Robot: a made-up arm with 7 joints. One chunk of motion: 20 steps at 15 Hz.
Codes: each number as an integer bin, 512 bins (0 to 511) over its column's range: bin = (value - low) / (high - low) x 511, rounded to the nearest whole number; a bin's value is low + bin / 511 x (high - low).
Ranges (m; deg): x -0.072..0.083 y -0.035..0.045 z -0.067..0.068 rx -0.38..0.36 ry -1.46..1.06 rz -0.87..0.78
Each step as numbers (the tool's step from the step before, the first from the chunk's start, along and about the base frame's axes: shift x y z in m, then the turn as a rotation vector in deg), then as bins.
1 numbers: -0.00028 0.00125 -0.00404 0.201 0.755 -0.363
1 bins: 236 232 238 401 449 157
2 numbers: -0.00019 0.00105 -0.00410 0.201 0.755 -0.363
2 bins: 237 230 238 401 449 157
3 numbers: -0.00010 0.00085 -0.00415 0.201 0.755 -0.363
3 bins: 237 229 238 401 449 157
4 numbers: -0.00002 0.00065 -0.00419 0.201 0.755 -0.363
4 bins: 237 228 238 401 449 157
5 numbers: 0.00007 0.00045 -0.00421 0.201 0.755 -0.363
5 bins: 238 226 238 401 449 157
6 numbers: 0.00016 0.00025 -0.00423 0.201 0.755 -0.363
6 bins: 238 225 238 401 449 157
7 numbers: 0.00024 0.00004 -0.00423 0.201 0.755 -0.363
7 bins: 238 224 238 401 449 157
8 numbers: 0.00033 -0.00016 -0.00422 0.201 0.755 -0.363
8 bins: 238 223 238 401 449 157
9 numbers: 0.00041 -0.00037 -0.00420 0.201 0.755 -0.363
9 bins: 239 221 238 401 449 157
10 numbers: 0.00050 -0.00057 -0.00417 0.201 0.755 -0.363
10 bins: 239 220 238 401 449 157
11 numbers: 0.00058 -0.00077 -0.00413 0.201 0.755 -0.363
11 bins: 239 219 238 401 449 157
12 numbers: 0.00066 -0.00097 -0.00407 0.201 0.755 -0.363
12 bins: 240 217 238 401 449 157
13 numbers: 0.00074 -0.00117 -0.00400 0.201 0.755 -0.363
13 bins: 240 216 238 401 449 157
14 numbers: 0.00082 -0.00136 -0.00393 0.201 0.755 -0.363
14 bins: 240 215 239 401 449 157
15 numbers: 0.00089 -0.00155 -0.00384 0.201 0.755 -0.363
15 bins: 240 214 239 401 449 157
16 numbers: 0.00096 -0.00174 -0.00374 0.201 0.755 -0.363
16 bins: 241 212 239 401 449 157
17 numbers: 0.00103 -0.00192 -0.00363 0.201 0.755 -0.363
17 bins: 241 211 240 401 449 157
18 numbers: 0.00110 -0.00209 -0.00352 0.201 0.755 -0.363
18 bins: 241 210 240 401 449 157
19 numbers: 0.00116 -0.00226 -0.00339 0.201 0.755 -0.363
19 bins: 241 209 241 401 449 157
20 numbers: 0.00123 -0.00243 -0.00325 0.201 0.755 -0.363
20 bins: 241 208 241 401 449 157
